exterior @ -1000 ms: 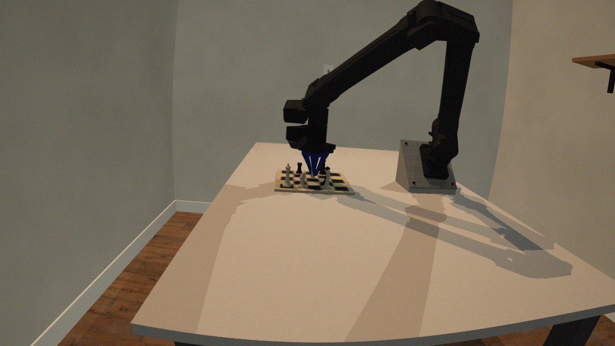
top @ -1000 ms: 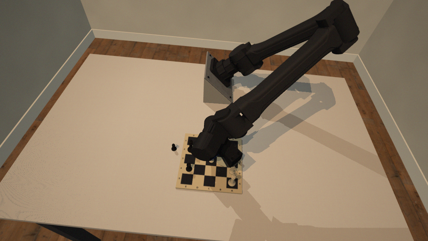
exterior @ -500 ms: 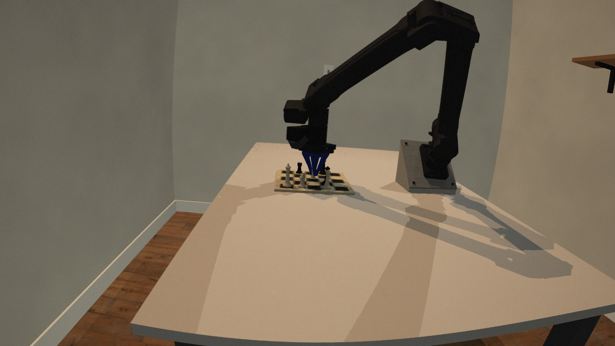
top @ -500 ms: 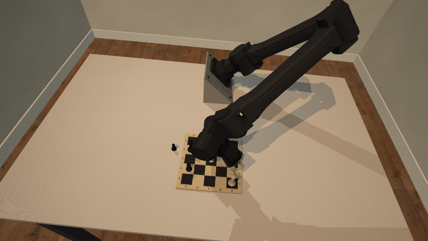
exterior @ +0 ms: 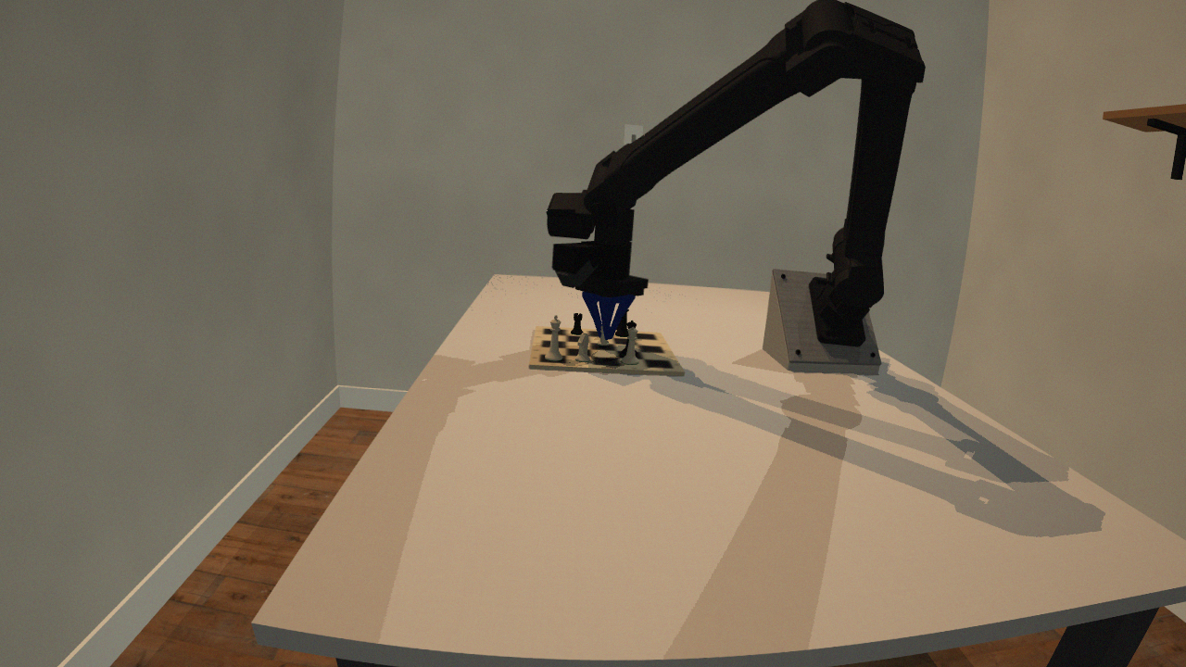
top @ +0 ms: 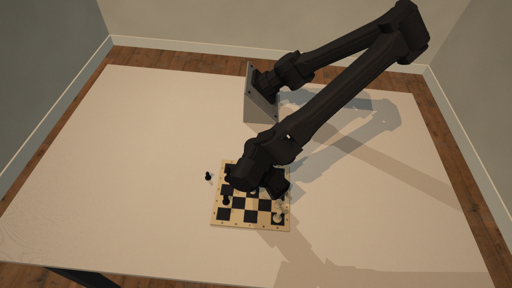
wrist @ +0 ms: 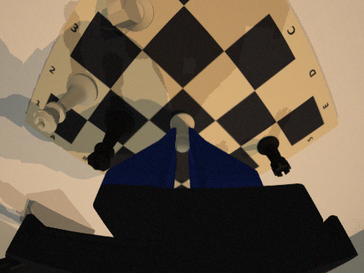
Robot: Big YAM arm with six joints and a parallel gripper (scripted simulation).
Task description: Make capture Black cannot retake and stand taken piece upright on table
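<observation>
Now: hand right at the white pawn. From my hand the other things lie so: white king (80 mm to the left, 80 mm ahead, 10 mm above); chessboard (20 mm below); black king (70 mm to the right, 30 mm behind, 10 mm above).
</observation>
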